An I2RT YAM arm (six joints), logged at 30 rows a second.
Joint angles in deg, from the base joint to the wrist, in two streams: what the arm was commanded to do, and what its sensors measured. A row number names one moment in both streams.
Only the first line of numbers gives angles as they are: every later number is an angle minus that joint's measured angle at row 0.
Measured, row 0: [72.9 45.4 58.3 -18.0 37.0 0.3]
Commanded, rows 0 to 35: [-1.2 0.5 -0.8 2.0 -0.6 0.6]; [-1.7 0.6 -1.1 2.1 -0.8 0.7]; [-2.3 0.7 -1.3 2.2 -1.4 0.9]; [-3.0 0.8 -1.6 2.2 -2.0 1.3]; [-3.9 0.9 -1.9 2.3 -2.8 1.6]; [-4.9 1.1 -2.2 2.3 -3.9 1.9]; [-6.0 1.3 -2.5 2.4 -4.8 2.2]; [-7.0 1.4 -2.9 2.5 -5.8 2.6]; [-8.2 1.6 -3.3 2.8 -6.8 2.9]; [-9.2 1.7 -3.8 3.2 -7.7 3.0]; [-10.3 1.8 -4.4 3.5 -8.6 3.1]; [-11.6 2.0 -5.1 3.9 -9.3 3.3]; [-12.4 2.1 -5.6 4.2 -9.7 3.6]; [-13.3 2.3 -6.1 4.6 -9.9 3.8]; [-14.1 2.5 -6.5 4.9 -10.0 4.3]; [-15.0 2.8 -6.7 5.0 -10.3 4.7]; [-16.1 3.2 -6.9 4.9 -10.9 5.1]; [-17.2 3.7 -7.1 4.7 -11.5 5.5]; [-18.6 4.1 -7.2 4.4 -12.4 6.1]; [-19.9 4.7 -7.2 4.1 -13.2 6.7]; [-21.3 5.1 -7.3 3.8 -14.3 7.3]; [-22.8 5.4 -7.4 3.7 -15.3 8.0]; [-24.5 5.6 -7.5 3.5 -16.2 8.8]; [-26.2 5.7 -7.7 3.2 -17.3 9.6]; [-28.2 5.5 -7.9 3.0 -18.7 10.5]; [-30.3 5.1 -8.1 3.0 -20.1 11.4]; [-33.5 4.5 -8.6 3.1 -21.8 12.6]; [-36.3 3.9 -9.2 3.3 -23.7 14.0]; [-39.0 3.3 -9.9 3.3 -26.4 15.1]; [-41.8 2.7 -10.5 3.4 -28.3 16.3]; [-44.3 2.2 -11.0 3.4 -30.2 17.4]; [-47.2 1.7 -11.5 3.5 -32.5 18.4]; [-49.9 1.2 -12.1 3.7 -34.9 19.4]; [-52.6 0.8 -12.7 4.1 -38.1 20.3]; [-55.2 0.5 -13.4 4.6 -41.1 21.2]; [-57.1 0.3 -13.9 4.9 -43.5 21.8]
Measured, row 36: [-50.2 2.1 -12.3 1.6 -30.3 16.3]
